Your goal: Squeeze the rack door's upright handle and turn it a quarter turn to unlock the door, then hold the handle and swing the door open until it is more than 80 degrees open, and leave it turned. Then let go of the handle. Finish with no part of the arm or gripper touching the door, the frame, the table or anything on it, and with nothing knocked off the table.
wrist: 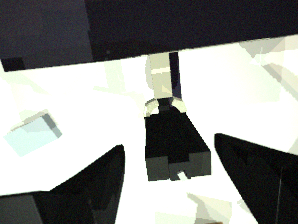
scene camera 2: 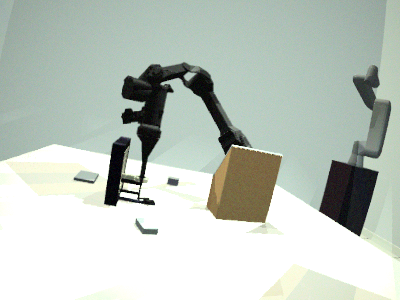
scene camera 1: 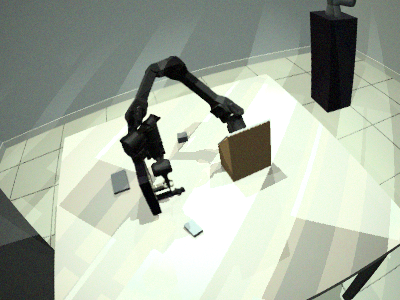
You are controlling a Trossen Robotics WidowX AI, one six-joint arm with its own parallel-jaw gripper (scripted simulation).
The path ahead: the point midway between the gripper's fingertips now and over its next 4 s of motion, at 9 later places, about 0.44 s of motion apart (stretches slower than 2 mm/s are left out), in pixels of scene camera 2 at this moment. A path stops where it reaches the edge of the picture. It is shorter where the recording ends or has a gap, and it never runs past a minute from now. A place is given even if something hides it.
My gripper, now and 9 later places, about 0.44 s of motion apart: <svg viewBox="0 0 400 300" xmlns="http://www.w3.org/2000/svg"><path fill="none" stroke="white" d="M144 159L143 166L143 167L143 167L146 168L152 168L160 168L166 168L169 167L171 165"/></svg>
